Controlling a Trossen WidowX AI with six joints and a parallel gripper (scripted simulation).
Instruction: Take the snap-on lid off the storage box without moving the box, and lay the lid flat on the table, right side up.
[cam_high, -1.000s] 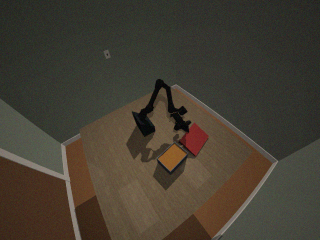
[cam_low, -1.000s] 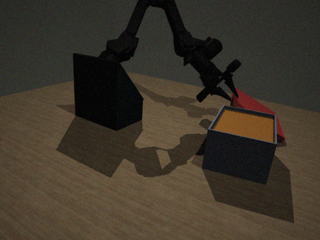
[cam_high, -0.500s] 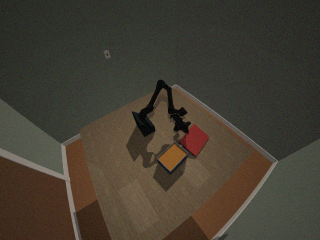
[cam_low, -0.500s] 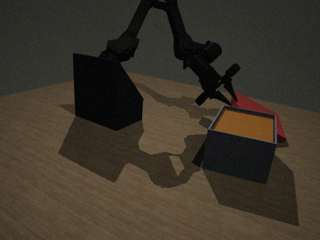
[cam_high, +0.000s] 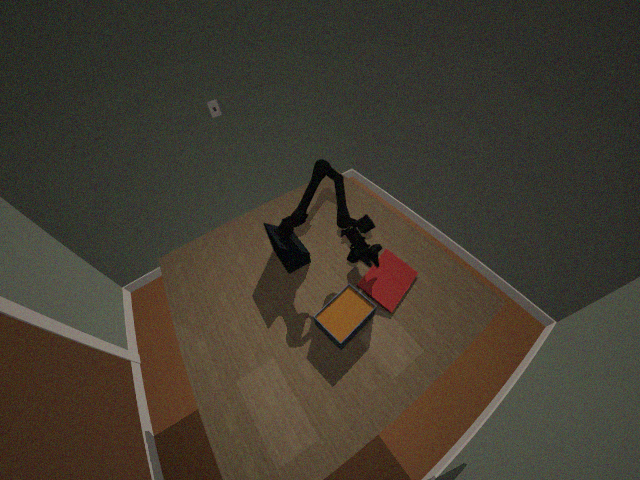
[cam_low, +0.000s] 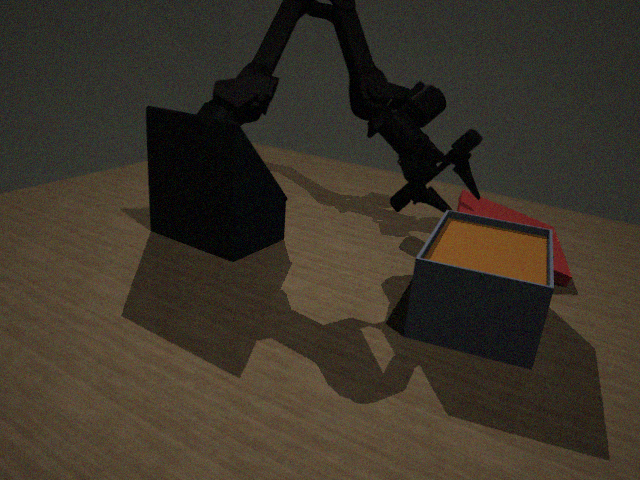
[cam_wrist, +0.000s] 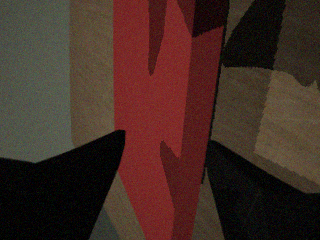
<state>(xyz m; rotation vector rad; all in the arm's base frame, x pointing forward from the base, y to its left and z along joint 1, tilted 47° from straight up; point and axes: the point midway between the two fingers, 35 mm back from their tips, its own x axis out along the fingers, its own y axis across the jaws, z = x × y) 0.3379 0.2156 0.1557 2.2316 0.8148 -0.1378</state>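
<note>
Now: gripper tip 7 cm short of the red lid, 2 cm to the right of it and 3 cm above it. The rest, counted from my gripper tip: storage box 9 cm ahead, 25 cm to the right, 1 cm below.
</note>
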